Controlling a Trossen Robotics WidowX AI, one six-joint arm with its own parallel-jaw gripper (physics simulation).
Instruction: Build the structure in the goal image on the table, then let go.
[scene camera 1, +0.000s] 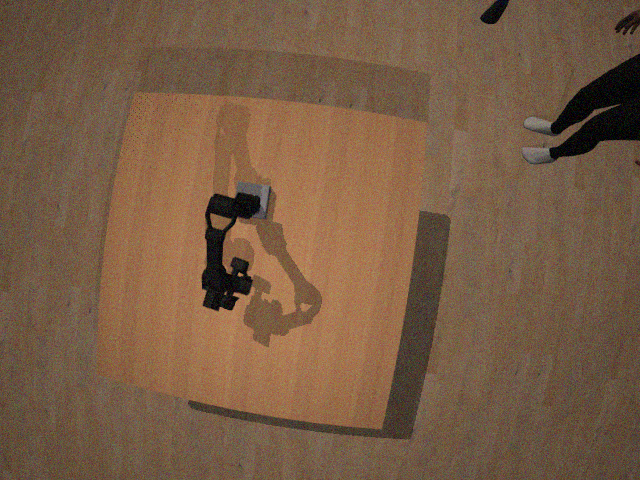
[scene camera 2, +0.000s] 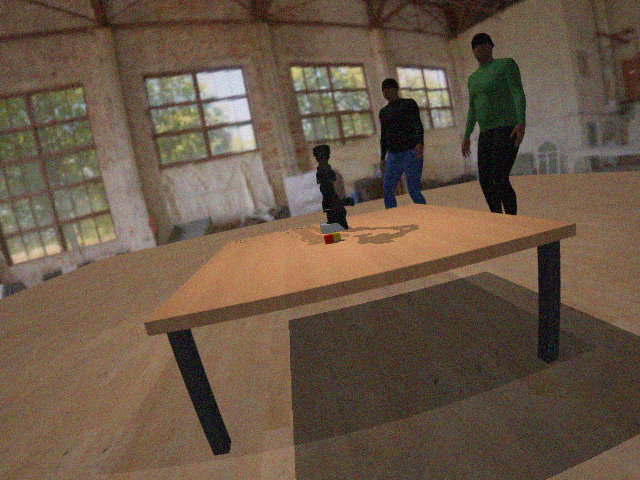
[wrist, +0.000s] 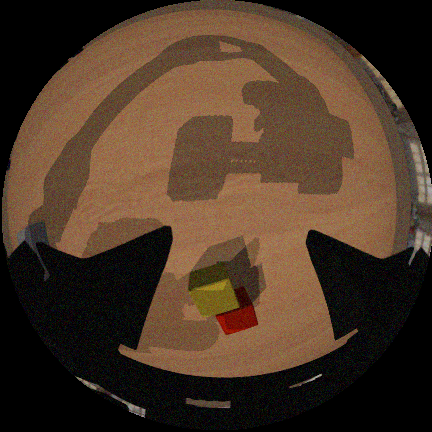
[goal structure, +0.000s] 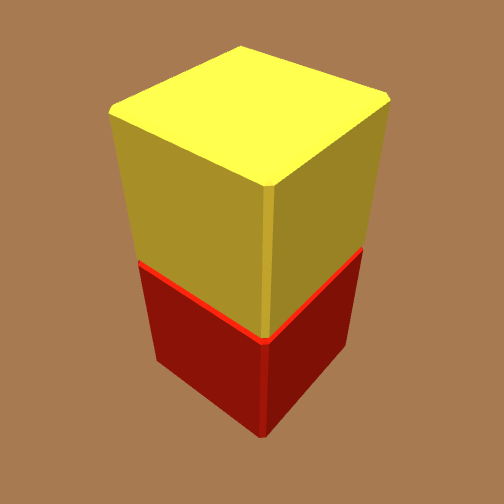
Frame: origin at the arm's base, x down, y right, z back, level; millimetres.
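Where they show: gripper, fingertip midpoint: (scene camera 2: 347, 229) (wrist: 243, 235); arm's base at its link origin: (scene camera 1: 250, 204) (scene camera 2: 333, 222).
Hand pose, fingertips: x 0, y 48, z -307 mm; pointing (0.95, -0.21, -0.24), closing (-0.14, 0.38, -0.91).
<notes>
Things, the pixels of their top centre, and the offset from my fingertips. Level surfaces: height alone.
- yellow block at its top centre: (wrist: 214, 300) (scene camera 2: 335, 233) dx +10, dy +45, dz +35 mm
- red block at its top centre: (wrist: 238, 321) (scene camera 2: 328, 235) dx +10, dy +80, dz +26 mm
- table at its surface level: dx +43 mm
A yellow block (scene camera 2: 336, 237) (wrist: 215, 298) and a red block (scene camera 2: 328, 238) (wrist: 239, 320) sit close together on the table (scene camera 1: 330, 258) (scene camera 2: 268, 268) (wrist: 280, 215). In the wrist view the yellow one partly covers the red one; whether they touch is unclear. In scene camera 2 they look side by side at the same height. My gripper (wrist: 243, 235) is open and empty, above the table, with both blocks showing low between its fingers in the wrist view. The blocks do not show in scene camera 1, where the arm hangs over that area.
The black arm (scene camera 1: 214, 253) (scene camera 2: 326, 186) rises from a grey base plate (scene camera 1: 263, 201) (scene camera 2: 330, 227). Its shadows lie across the table. Two people stand beyond the table in scene camera 2, one in black (scene camera 2: 401, 124) and one in green (scene camera 2: 493, 93).
</notes>
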